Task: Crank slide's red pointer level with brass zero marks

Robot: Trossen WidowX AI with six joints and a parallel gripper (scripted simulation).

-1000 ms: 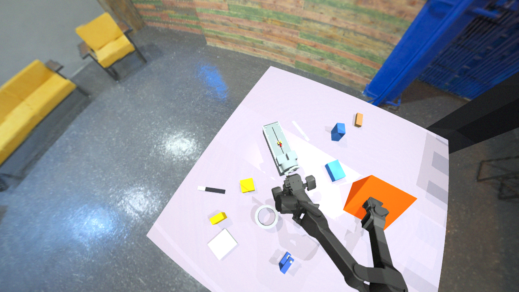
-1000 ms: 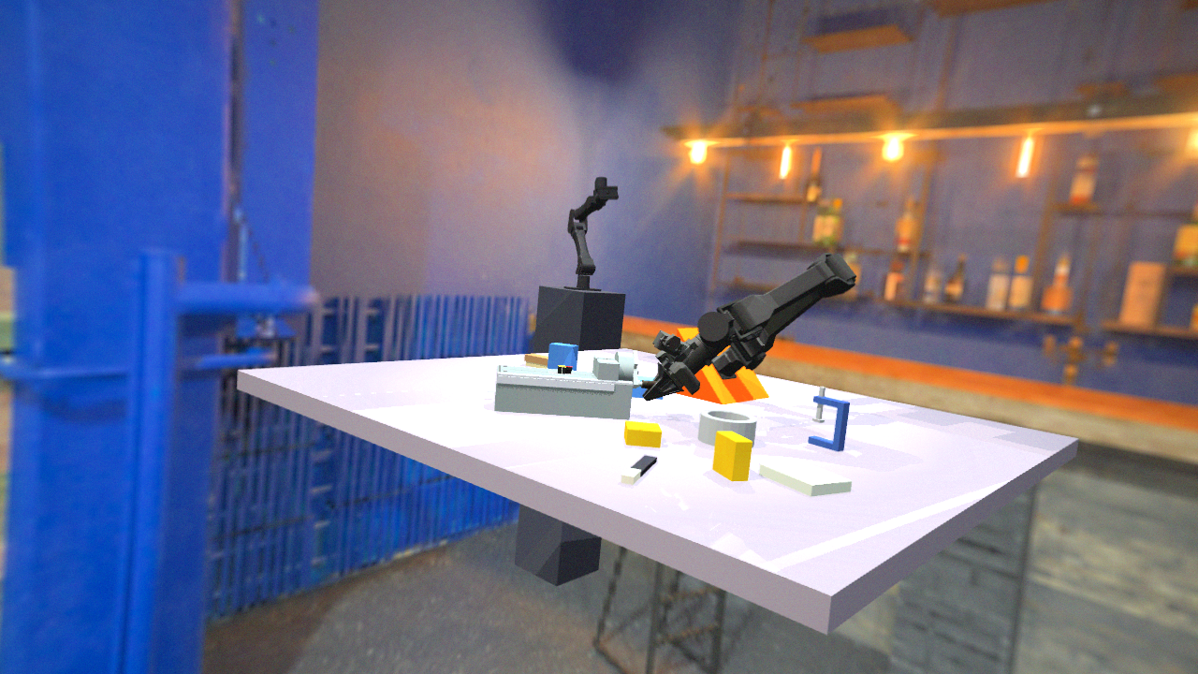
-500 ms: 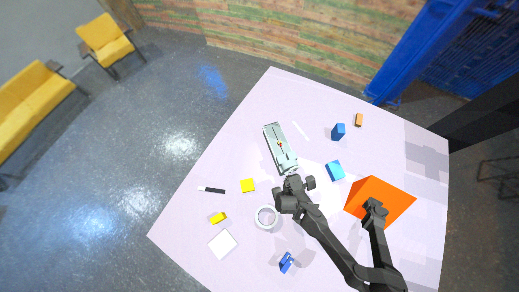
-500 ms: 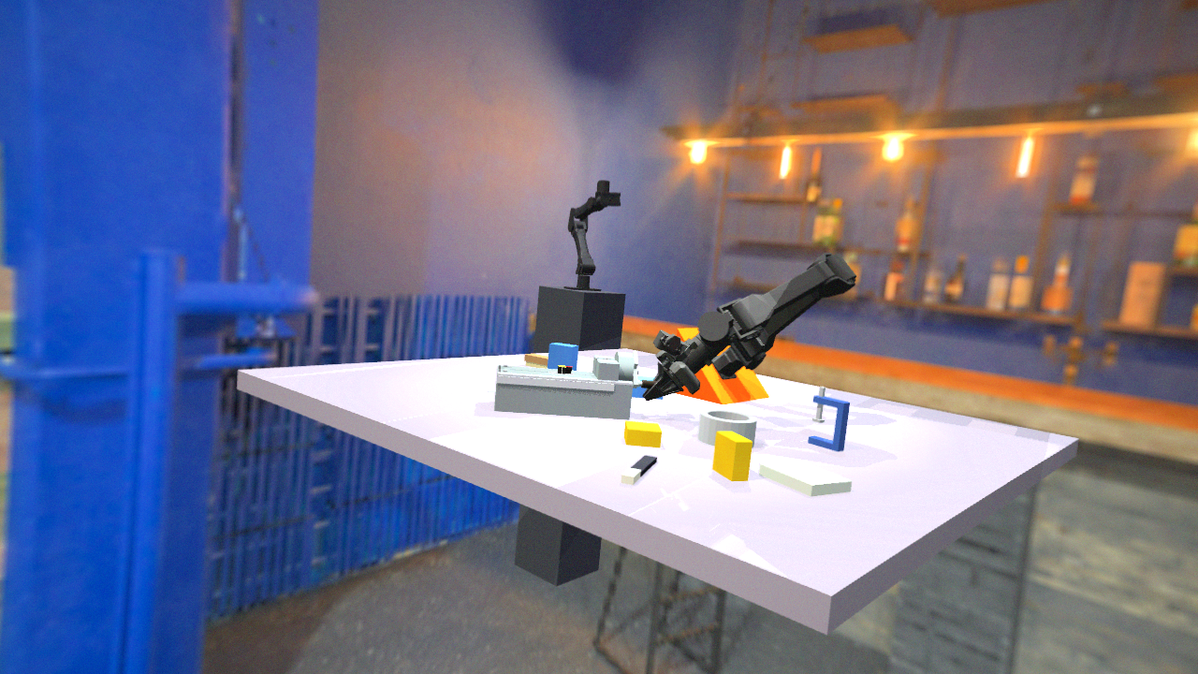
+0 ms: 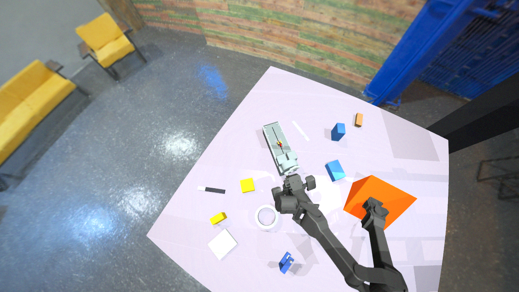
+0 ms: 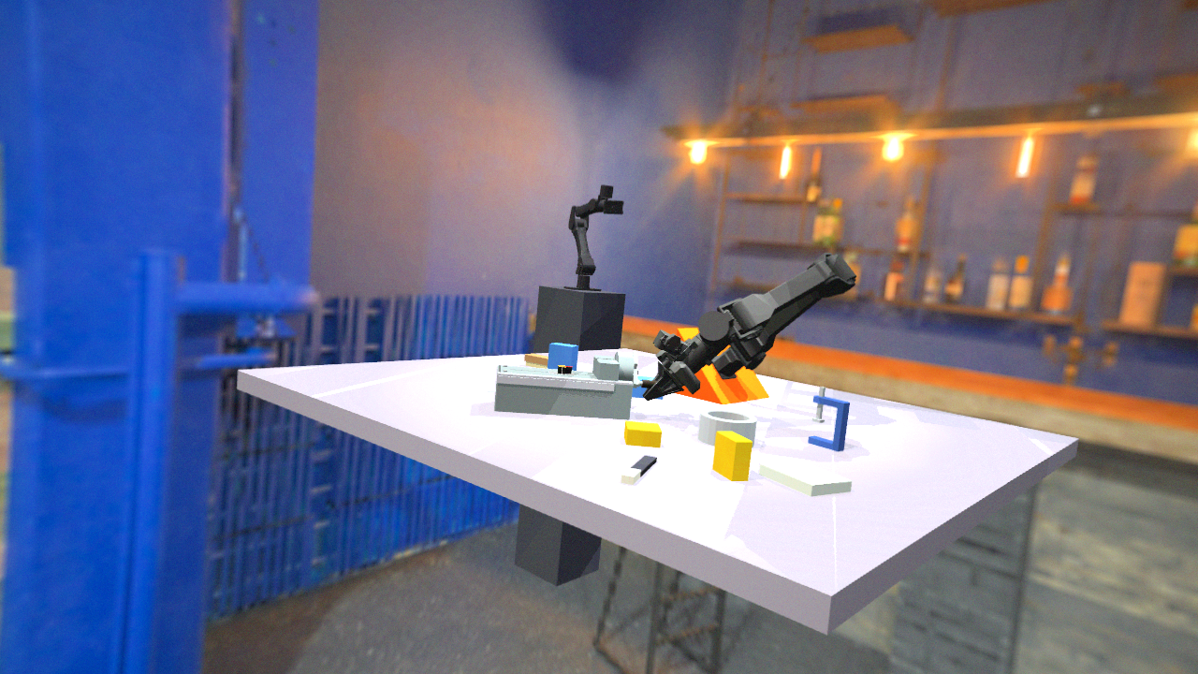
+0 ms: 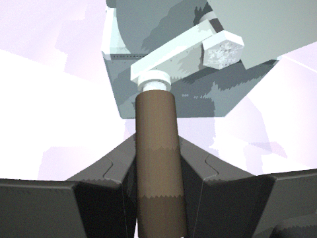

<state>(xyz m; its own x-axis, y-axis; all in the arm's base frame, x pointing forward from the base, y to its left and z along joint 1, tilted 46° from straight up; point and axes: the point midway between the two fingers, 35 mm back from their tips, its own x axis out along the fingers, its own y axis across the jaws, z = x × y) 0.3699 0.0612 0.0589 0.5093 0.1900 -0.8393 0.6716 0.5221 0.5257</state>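
Now: gripper tip 10 mm past the brown crank handle, 10 mm to the right of it and 30 mm below it. The rest, counted from my gripper tip: metal strip 60 mm ahead, 290 mm to the right, 40 mm below; blue clamp 150 mm behind, 310 mm to the left, 10 mm above; red pointer 100 mm ahead, 120 mm to the right, 40 mm above.
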